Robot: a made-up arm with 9 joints. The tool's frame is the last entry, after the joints.
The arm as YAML. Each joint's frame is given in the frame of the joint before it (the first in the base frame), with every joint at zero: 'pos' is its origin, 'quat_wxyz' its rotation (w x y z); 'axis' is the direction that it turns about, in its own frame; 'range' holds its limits. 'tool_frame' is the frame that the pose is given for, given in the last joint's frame.
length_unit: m
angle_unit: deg
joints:
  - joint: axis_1
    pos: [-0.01, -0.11, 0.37]
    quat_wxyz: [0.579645, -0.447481, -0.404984, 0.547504]
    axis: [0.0, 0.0, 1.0]
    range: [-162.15, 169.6]
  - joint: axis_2
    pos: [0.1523, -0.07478, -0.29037]
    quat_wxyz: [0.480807, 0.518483, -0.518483, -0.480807]
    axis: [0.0, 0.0, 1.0]
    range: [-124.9, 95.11]
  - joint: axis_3
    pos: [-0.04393, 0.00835, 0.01]
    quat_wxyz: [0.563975, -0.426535, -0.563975, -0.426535]
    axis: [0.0, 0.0, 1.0]
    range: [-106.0, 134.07]
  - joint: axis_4
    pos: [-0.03, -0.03, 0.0]
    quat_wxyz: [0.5, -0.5, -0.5, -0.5]
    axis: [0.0, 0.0, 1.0]
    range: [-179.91, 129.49]
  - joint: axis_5
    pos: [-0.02, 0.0, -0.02]
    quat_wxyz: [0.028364, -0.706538, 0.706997, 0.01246]
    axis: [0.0, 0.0, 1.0]
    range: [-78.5, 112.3]
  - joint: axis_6
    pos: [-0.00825, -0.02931, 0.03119]
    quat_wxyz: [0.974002, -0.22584, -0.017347, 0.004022]
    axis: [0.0, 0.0, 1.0]
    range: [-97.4, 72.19]
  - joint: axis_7
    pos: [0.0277, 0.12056, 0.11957]
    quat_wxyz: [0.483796, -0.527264, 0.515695, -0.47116]
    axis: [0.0, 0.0, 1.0]
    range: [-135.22, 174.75]
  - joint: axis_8
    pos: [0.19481, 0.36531, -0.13]
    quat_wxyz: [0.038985, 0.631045, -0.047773, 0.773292]
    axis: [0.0, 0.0, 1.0]
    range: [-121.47, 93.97]
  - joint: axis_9
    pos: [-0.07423, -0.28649, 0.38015]
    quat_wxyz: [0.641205, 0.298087, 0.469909, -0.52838]
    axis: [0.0, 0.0, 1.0]
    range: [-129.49, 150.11]
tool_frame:
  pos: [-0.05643, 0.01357, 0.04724]
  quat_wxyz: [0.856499, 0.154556, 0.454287, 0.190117]
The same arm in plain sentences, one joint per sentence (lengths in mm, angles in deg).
The arm has nine revolute joints in a row. What follows holds with every joint at zero, and every direction is one of the base frame's. The first joint lies 10 mm along -x and 110 mm along -y and 370 mm along +z from the base frame's origin and turns about the direction (-0.959489, 0.075299, 0.271497), from -162.15 to 169.6 deg. The second joint lies 310 mm along +x and 130 mm along +y and 10 mm along -z from the first joint and turns about -y, from -124.9 to 95.11 deg. The third joint lies 20 mm along -x and 10 mm along -y and 40 mm along -z from the second joint and turns about -x, from -106 to 134.07 deg. The fourth joint lies 30 mm along +y and 30 mm along -z from the third joint and turns about +z, from -179.91 to 129.49 deg. The fifth joint lies 20 mm along +x and 20 mm along -z from the fourth joint and turns about the direction (-0.0225, -0.057699, -0.99808), from -78.5 to 112.3 deg. The sixth joint lies 30 mm along -x and 10 mm along -y and 30 mm along -z from the fifth joint and turns about the direction (0.419496, -0.087899, -0.903491), from -97.4 to 72.19 deg. The seventh joint lies 160 mm along +x and 20 mm along +y and 60 mm along -z from the sixth joint and turns about +y, from -135.22 to 174.75 deg. The eighth joint lies 330 mm along -x and 130 mm along -y and 250 mm along +z from the seventh joint and turns about the direction (-0.8311, 0.199, -0.5193), from -121.47 to 93.97 deg. The ninth joint lies 480 mm along -x and 10 mm along +y and 40 mm along +z from the eighth joint and turns about the direction (-0.725822, 0.379211, 0.573917), from -129.49 to 150.11 deg. The tool frame, which is the frame that the pose is given for, lies 60 mm along -x and 40 mm along +y and 20 mm along -z from the ninth joint; its axes are the base frame's turned by roll 1.48, pitch 1.88 and yaw 3.55 deg (as in URDF: about the fixed x, then y, then z).
